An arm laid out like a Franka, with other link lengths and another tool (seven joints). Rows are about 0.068 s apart.
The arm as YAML. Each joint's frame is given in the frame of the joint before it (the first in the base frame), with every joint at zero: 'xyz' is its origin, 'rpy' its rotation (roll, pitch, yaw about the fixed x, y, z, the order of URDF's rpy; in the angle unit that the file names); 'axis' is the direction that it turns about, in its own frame. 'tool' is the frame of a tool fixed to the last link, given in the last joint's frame.
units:
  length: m
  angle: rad
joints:
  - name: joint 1
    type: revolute
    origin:
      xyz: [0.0, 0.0, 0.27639]
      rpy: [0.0, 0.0, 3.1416]
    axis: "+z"
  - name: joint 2
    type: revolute
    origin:
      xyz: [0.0, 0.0, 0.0]
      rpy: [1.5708, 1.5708, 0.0]
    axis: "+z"
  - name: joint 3
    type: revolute
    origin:
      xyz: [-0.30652, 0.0, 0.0]
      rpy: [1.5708, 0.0, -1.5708]
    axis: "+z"
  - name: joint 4
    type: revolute
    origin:
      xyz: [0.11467, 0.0, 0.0]
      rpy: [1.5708, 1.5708, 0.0]
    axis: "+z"
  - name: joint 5
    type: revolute
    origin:
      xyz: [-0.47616, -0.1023, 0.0]
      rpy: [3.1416, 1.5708, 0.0]
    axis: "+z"
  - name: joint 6
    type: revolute
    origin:
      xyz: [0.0, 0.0, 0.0]
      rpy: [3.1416, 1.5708, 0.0]
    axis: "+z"
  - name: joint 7
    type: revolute
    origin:
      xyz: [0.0, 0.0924, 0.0]
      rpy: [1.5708, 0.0, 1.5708]
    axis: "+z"
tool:
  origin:
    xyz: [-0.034, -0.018, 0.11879]
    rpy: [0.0, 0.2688, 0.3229]
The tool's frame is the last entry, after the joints.
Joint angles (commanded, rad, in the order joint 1, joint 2, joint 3, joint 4, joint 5, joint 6, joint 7), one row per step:
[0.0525 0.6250 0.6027 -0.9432 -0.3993 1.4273 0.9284]
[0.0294 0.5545 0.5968 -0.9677 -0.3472 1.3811 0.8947]
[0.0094 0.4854 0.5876 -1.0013 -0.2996 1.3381 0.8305]
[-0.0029 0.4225 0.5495 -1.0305 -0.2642 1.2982 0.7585]
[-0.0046 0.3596 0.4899 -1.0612 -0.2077 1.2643 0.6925]
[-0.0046 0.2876 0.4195 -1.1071 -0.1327 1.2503 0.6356]
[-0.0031 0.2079 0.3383 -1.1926 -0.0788 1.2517 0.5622]
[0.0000 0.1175 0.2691 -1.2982 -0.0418 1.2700 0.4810]
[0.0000 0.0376 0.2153 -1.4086 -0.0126 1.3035 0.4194]
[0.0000 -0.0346 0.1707 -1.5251 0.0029 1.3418 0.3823]
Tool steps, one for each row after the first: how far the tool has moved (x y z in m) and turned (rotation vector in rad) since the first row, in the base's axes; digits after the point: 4 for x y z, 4 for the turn. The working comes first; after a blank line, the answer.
Tool pose at each row, in the base's axes (x y z in m, rotation vector in rad; the steps are taken from these numbers as rounded here):
[0.7247 0.3514 0.4812 2.7525 -1.0316 0.3876]
[0.7075 0.3374 0.5171 2.7700 -1.0103 0.3607]
[0.6879 0.3249 0.5456 2.8000 -0.9385 0.3329]
[0.6755 0.3015 0.5670 2.8057 -0.8794 0.3160]
[0.6639 0.2769 0.5867 2.8193 -0.8439 0.2833]
[0.6521 0.2515 0.6065 2.8472 -0.8366 0.2537]
[0.6426 0.2185 0.6122 2.8591 -0.8166 0.2227]
[0.6284 0.1881 0.6164 2.8785 -0.7800 0.2126]
[0.6165 0.1613 0.6121 2.8971 -0.7640 0.2037]
[0.6054 0.1364 0.5990 2.8983 -0.7730 0.1886]

[-0.0172 -0.0140 0.0359 0.0103 0.0177 0.0164]
[-0.0368 -0.0265 0.0644 0.0134 0.0413 0.0664]
[-0.0492 -0.0499 0.0858 -0.0002 0.0608 0.1021]
[-0.0608 -0.0745 0.1055 0.0045 0.0848 0.1254]
[-0.0726 -0.0999 0.1253 0.0315 0.0983 0.1366]
[-0.0821 -0.1329 0.1310 0.0406 0.1186 0.1502]
[-0.0963 -0.1633 0.1352 0.0479 0.1258 0.1775]
[-0.1082 -0.1901 0.1309 0.0612 0.1290 0.1921]
[-0.1193 -0.2150 0.1178 0.0676 0.1369 0.1861]

